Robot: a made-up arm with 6 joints.
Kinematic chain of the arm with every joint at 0, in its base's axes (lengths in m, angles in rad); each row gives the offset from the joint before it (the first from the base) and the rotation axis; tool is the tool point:
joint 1: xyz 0 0 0.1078 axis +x
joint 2: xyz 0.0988 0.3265 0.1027 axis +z
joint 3: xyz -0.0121 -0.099 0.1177 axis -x
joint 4: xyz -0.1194 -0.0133 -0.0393 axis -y
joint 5: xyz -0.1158 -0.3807 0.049 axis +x
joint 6: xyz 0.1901 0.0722 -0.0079 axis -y
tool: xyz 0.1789 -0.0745 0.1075
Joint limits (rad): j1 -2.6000..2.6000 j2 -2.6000..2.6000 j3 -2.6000..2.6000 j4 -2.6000..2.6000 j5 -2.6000..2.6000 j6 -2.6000..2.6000
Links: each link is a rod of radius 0.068 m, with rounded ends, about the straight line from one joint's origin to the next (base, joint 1, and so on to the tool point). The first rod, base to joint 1, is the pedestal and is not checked.
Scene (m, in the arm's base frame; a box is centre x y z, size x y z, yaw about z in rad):
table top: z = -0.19
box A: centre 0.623 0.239 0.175 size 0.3 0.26 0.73 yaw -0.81
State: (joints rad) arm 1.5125 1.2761 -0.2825 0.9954 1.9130 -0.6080
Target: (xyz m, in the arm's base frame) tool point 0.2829 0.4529 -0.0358
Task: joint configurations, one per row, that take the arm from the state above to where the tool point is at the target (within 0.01 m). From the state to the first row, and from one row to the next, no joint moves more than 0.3 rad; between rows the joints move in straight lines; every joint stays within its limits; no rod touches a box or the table.
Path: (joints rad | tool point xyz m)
1: 1.3598 1.1526 -0.5734 1.1417 1.8150 -0.5873 | 0.5723 -0.2017 0.2023
2: 1.2071 1.0291 -0.8642 1.2880 1.7171 -0.5665 | 0.5045 -0.0966 0.1088
3: 1.0545 0.9056 -1.1551 1.4343 1.6191 -0.5458 | 0.3910 -0.0119 0.0223
4: 0.9018 0.7821 -1.4459 1.5806 1.5211 -0.5250 | 0.2446 0.0590 -0.0367
5: 0.7491 0.6586 -1.7368 1.7269 1.4232 -0.5043 | 0.0848 0.1280 -0.0556
6: 0.5964 0.5351 -2.0277 1.8732 1.3252 -0.4835 | -0.0661 0.2071 -0.0328
7: 0.6083 0.8174 -2.0519 1.6831 1.5259 -0.5035 | 0.0476 0.2078 -0.0380
8: 0.6201 1.0997 -2.0762 1.4929 1.7266 -0.5236 | 0.1401 0.2448 -0.0120
9: 0.6319 1.3821 -2.1005 1.3028 1.9272 -0.5436 | 0.1944 0.3027 0.0359
10: 0.6437 1.6644 -2.1248 1.1126 2.1279 -0.5636 | 0.2040 0.3632 0.0930
11: 0.6556 1.9468 -2.1491 0.9224 2.3286 -0.5836 | 0.1730 0.4092 0.1460
12: 0.5518 1.7894 -1.9617 0.8015 2.2032 -0.3439 | 0.1930 0.4568 0.1119
13: 0.4480 1.6321 -1.7743 0.6805 2.0779 -0.1043 | 0.2296 0.4758 0.0480
14: 0.3442 1.4747 -1.5869 0.5596 1.9525 0.1354 | 0.2829 0.4529 -0.0358

